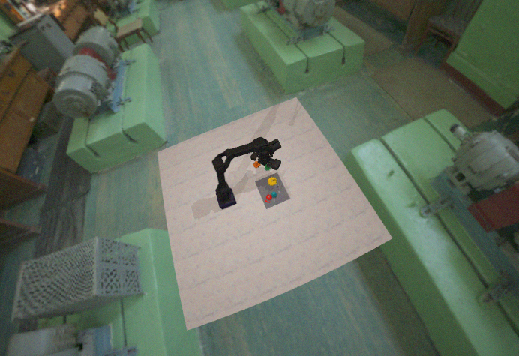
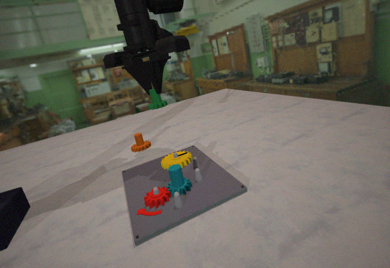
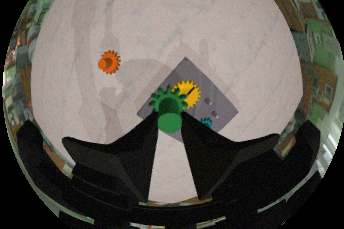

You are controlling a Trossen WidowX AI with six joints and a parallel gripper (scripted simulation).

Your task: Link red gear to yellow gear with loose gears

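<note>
My gripper tip is 40 mm past the teal gear, 140 mm to the left of it and 130 mm above it. Also, from my gripper tip: yellow gear 50 mm to the right, 130 mm below; then orange gear 40 mm behind, 120 mm to the left, 130 mm below; then green gear 10 mm below.
</note>
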